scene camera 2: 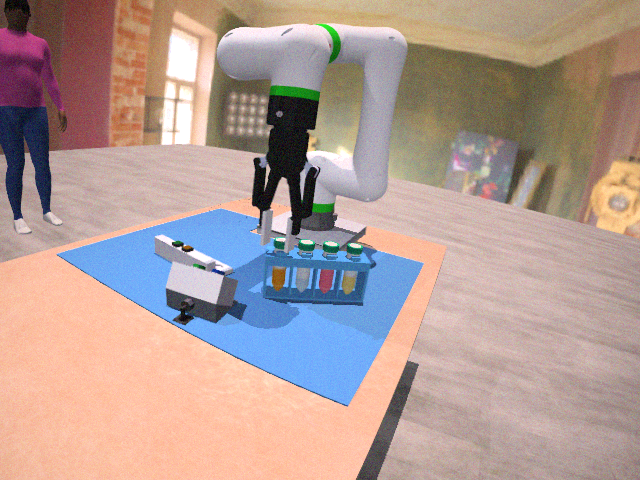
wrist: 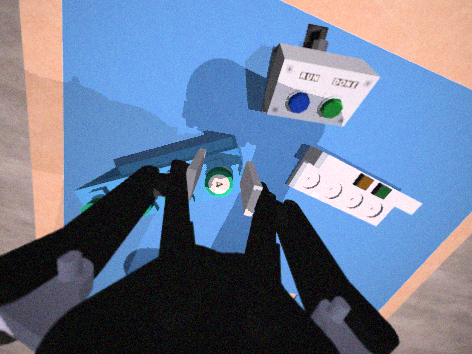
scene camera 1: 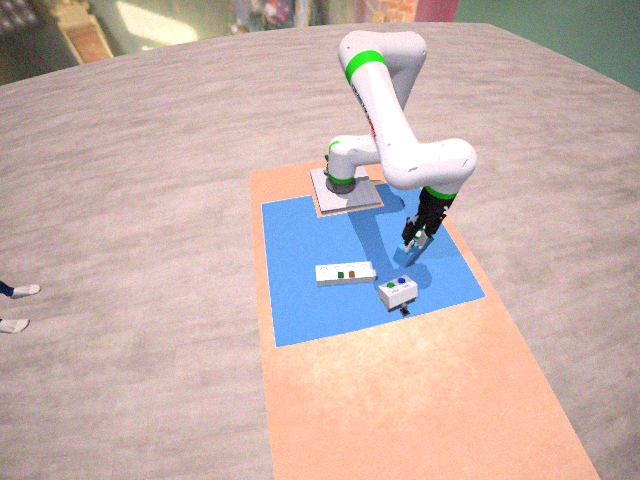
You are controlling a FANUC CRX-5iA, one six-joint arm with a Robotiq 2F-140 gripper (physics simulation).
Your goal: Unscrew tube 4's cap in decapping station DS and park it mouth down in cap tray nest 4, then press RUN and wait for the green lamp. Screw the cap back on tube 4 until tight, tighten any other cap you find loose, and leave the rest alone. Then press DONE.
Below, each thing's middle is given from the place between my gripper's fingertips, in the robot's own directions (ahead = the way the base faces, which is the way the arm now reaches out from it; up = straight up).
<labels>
Right now my hand is 2 cm past the cap 4 (wrist: 219, 182). From my hand the other things lie so: button box (scene camera 2: 210, 295): 13 cm ahead, 10 cm to the right, 7 cm below.
</labels>
